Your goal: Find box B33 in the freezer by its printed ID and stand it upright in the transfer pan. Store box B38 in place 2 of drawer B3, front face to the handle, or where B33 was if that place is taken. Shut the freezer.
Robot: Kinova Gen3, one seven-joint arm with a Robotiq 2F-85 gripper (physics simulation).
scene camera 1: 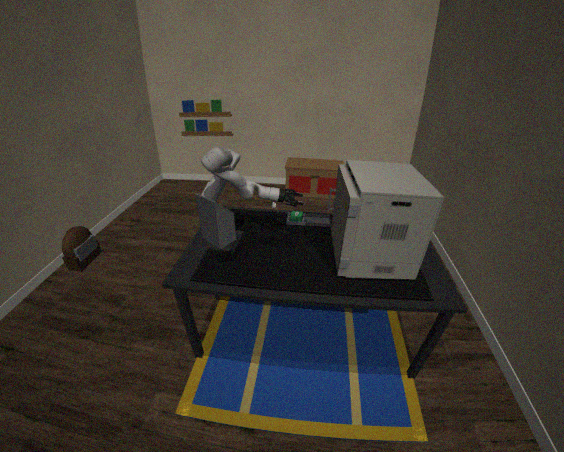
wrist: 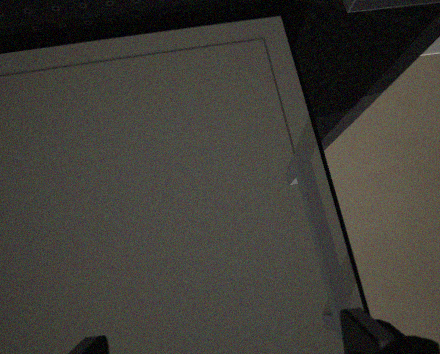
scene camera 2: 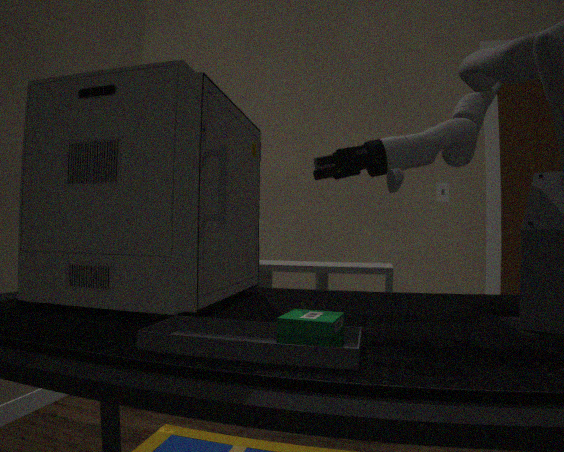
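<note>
The freezer (scene camera 1: 370, 235) (scene camera 2: 145, 215) is a white cabinet on the table. Its door (scene camera 1: 343, 220) (scene camera 2: 235, 225) (wrist: 150, 175) looks shut, and its inside, with any drawers or boxes there, is hidden. A green box (scene camera 1: 296, 216) (scene camera 2: 310, 331) lies flat at one end of the transfer pan (scene camera 1: 318, 220) (scene camera 2: 225, 345). A pale label is on its top; its ID is too small to read. My gripper (scene camera 1: 301, 199) (scene camera 2: 316, 168) (wrist: 225, 336) is open and empty, in front of the door at a distance from it and above table height.
A long bluish strip (wrist: 320, 225), perhaps the handle or a shadow, runs near the door's right edge in the wrist view. The black table (scene camera 1: 270, 270) (scene camera 2: 450, 350) carries the arm's base (scene camera 1: 216, 225). A brown cabinet (scene camera 1: 314, 164) with red panels stands behind.
</note>
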